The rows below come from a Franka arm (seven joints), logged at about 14 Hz.
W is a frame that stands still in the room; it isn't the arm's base.
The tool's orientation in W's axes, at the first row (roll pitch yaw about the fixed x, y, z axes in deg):
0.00 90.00 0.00
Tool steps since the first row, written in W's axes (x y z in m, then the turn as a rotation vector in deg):
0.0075 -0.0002 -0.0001 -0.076 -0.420 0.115
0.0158 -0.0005 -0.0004 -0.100 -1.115 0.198
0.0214 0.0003 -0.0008 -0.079 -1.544 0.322
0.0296 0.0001 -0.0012 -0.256 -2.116 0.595
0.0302 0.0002 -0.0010 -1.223 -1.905 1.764
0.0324 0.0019 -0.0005 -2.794 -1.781 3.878
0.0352 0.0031 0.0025 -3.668 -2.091 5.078
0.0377 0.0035 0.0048 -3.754 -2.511 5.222
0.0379 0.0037 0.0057 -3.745 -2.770 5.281
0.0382 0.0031 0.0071 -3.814 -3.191 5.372
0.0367 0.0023 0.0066 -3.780 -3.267 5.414
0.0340 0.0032 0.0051 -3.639 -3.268 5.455
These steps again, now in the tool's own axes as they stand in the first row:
0.0001 -0.0002 0.0075 -0.115 -0.420 -0.076
0.0004 -0.0005 0.0158 -0.198 -1.115 -0.100
0.0008 0.0003 0.0214 -0.322 -1.544 -0.079
0.0012 0.0001 0.0296 -0.595 -2.116 -0.256
0.0010 0.0002 0.0302 -1.764 -1.905 -1.223
0.0005 0.0019 0.0324 -3.878 -1.781 -2.794
-0.0025 0.0031 0.0352 -5.078 -2.091 -3.668
-0.0048 0.0035 0.0377 -5.222 -2.511 -3.754
-0.0057 0.0037 0.0379 -5.281 -2.770 -3.745
-0.0071 0.0031 0.0382 -5.372 -3.191 -3.814
-0.0066 0.0023 0.0367 -5.414 -3.267 -3.780
-0.0051 0.0032 0.0340 -5.455 -3.268 -3.639

